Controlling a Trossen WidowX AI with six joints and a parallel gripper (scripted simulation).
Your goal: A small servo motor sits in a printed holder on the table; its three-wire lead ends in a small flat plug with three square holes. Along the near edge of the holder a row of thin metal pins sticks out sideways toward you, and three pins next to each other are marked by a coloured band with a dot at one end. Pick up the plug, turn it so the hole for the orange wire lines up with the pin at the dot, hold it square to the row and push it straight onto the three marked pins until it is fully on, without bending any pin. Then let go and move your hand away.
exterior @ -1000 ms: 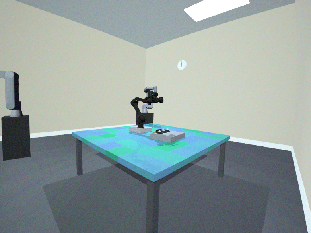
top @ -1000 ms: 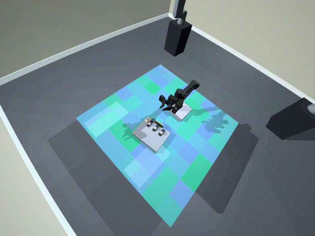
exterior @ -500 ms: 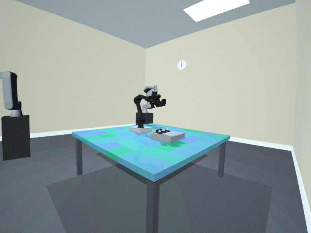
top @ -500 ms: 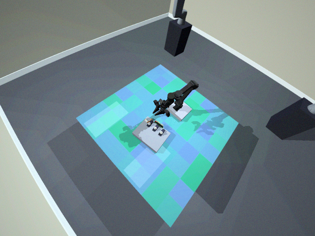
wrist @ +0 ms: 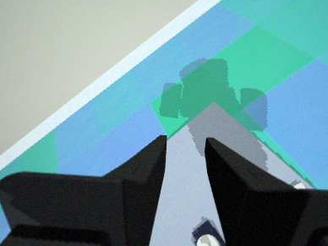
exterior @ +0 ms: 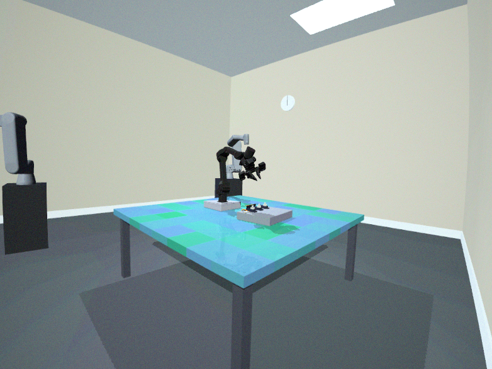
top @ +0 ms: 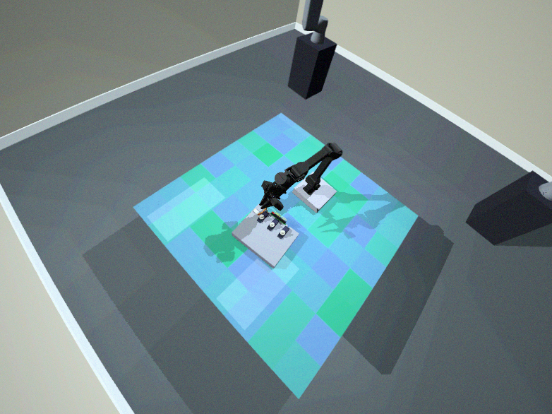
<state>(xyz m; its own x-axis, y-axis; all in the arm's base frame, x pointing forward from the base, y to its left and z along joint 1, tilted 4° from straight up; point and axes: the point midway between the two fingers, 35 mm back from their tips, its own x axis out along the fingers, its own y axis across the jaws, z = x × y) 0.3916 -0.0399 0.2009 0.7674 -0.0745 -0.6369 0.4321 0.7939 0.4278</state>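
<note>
The red band lies 11 cm behind my gripper tip, 1 cm to the left of it and 18 cm below it. From my gripper tip the other things lie so: grey printed holder: 4 cm ahead, 8 cm to the left, 23 cm below; white dot: 11 cm behind, 2 cm to the left, 18 cm below.
</note>
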